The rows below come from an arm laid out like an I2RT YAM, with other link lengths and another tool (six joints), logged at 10 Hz.
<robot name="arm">
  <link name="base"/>
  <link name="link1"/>
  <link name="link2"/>
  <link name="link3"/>
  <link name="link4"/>
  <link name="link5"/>
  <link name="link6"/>
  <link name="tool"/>
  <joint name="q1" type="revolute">
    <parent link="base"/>
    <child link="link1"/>
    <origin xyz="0 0 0.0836" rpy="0 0 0"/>
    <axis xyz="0 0 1"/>
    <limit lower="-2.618" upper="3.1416"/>
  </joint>
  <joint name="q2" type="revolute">
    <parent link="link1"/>
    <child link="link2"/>
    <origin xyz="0.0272 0.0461 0.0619" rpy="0 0 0"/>
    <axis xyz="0 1 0"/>
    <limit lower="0" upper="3.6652"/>
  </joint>
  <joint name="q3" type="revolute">
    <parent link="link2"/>
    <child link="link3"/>
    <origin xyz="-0.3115 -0.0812 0" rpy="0 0 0"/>
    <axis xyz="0 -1 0"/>
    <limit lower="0" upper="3.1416"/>
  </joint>
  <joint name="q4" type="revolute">
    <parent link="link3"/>
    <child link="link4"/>
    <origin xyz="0.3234 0.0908 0.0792" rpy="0 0 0"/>
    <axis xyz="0 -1 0"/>
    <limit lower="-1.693" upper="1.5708"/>
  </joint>
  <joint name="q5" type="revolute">
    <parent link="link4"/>
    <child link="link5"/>
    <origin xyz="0.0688 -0.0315 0.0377" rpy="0 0 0"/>
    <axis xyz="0 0 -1"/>
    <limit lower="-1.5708" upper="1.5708"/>
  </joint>
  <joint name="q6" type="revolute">
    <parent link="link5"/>
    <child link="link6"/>
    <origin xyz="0.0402 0 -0.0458" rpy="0 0 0"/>
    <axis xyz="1 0 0"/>
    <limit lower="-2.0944" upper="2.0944"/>
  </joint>
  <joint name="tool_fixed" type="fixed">
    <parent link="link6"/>
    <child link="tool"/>
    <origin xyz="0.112 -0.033 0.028" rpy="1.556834 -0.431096 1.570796"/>
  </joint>
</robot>
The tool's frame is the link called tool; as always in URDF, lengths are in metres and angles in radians.
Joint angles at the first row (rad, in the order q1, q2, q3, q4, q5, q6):
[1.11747, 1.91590, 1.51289, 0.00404, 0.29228, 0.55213]
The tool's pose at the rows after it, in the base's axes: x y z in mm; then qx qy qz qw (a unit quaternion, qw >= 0):
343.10 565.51 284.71 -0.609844 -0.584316 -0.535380 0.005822
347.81 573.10 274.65 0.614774 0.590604 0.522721 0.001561
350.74 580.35 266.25 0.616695 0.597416 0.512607 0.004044
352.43 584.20 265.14 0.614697 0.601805 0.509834 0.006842
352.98 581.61 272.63 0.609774 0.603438 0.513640 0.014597
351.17 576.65 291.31 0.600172 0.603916 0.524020 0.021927
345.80 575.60 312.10 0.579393 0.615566 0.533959 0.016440
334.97 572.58 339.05 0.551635 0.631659 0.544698 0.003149
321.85 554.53 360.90 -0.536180 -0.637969 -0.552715 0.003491
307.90 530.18 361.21 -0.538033 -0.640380 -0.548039 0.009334
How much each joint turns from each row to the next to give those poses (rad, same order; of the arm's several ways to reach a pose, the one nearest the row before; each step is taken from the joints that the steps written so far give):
[0.00078, 0.06320, 0.06355, -0.07410, 0.00558, -0.01174]
[-0.00013, 0.04356, 0.04718, -0.03653, 0.00626, 0.00045]
[0.00015, 0.03544, 0.03844, -0.02760, -0.00324, -0.00109]
[-0.00001, 0.01571, 0.02214, -0.01317, -0.00085, -0.00864]
[-0.00076, -0.01123, -0.00095, -0.00241, 0.00946, -0.01852]
[0.00075, -0.03139, -0.00553, -0.00131, 0.00967, -0.02683]
[0.00001, -0.03634, -0.00487, -0.00228, -0.02983, -0.04221]
[0.00136, -0.05534, -0.01219, -0.01039, -0.05118, -0.04708]
[-0.00004, -0.08902, -0.06307, -0.00349, -0.02614, -0.02471]
[0.00103, -0.09123, -0.10228, 0.00080, -0.01013, 0.00879]

